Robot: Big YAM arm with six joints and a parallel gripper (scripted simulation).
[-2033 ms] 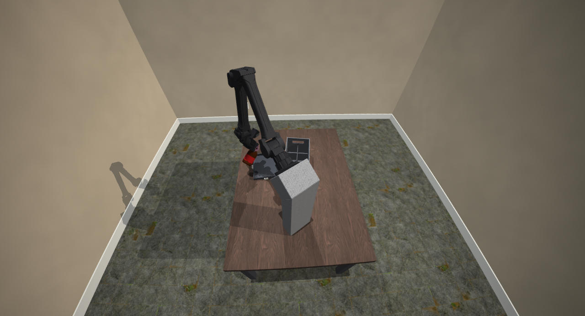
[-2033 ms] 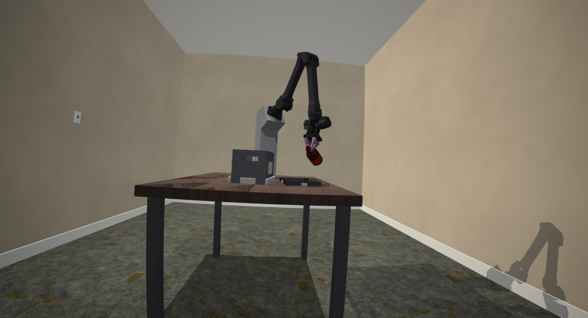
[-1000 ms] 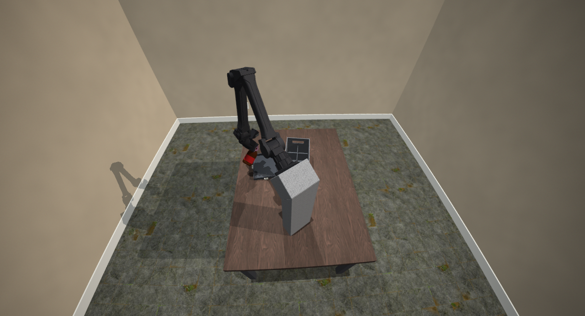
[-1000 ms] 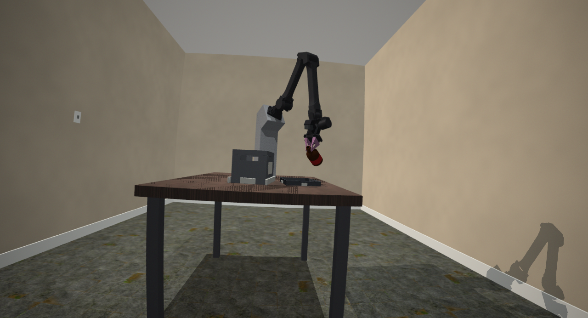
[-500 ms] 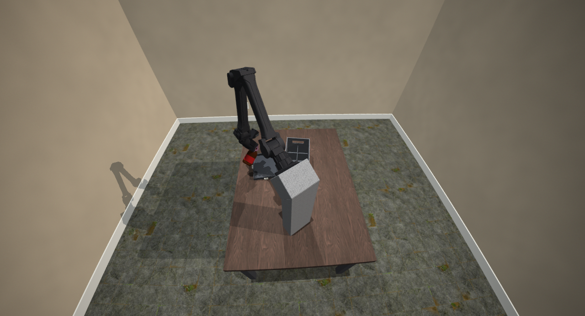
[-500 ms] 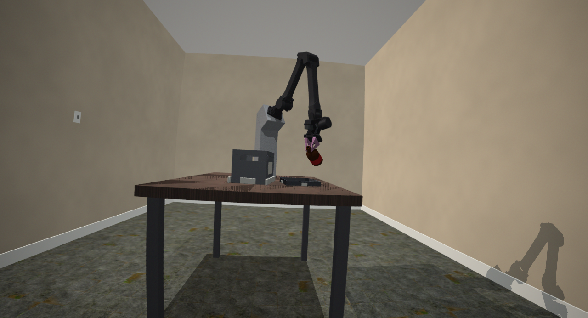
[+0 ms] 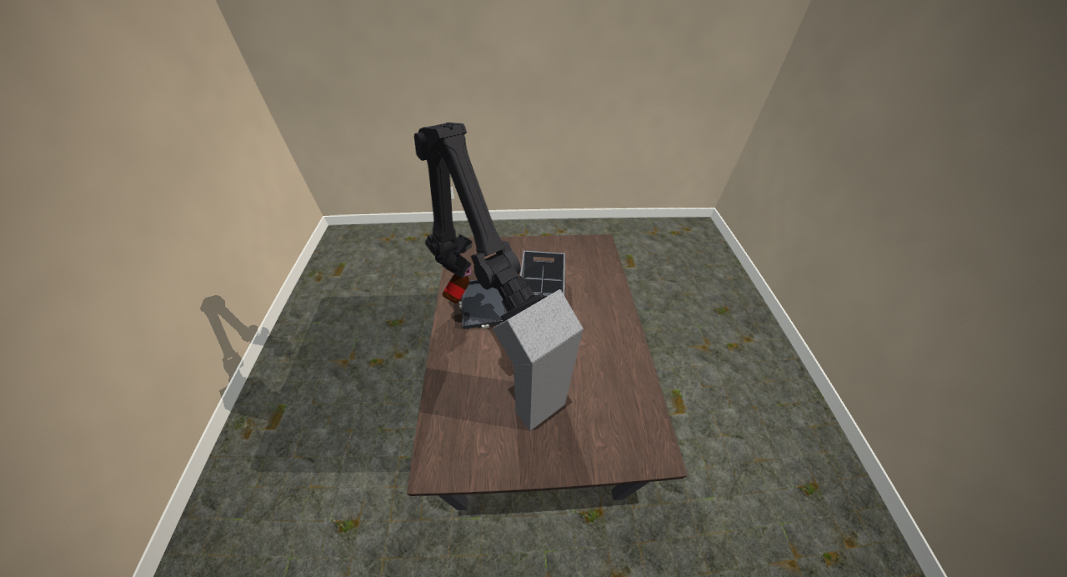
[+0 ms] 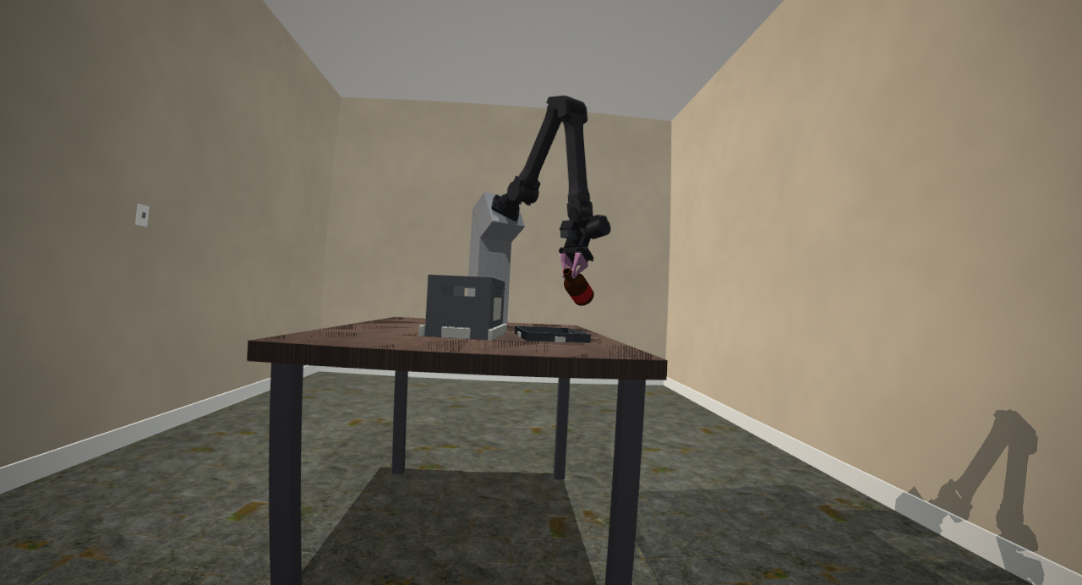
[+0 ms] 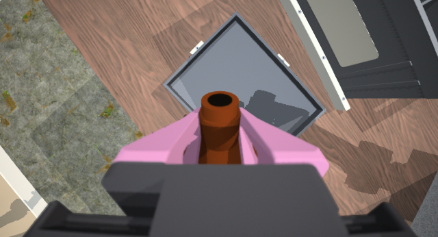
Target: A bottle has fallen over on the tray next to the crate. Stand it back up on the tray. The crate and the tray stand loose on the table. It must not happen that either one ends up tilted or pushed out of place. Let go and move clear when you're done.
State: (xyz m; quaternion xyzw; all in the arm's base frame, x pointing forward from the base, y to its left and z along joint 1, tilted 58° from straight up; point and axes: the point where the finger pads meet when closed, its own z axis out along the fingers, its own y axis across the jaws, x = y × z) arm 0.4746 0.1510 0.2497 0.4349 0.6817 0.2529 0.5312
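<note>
My gripper is now 4 cm past the brown bottle, 3 cm to the right of it and 3 cm above it. Also, from my hand: dark grey tray (19 cm below, 5 cm to the right, 1 cm behind); then dark crate (31 cm to the right, 12 cm below, 2 cm ahead).
</note>
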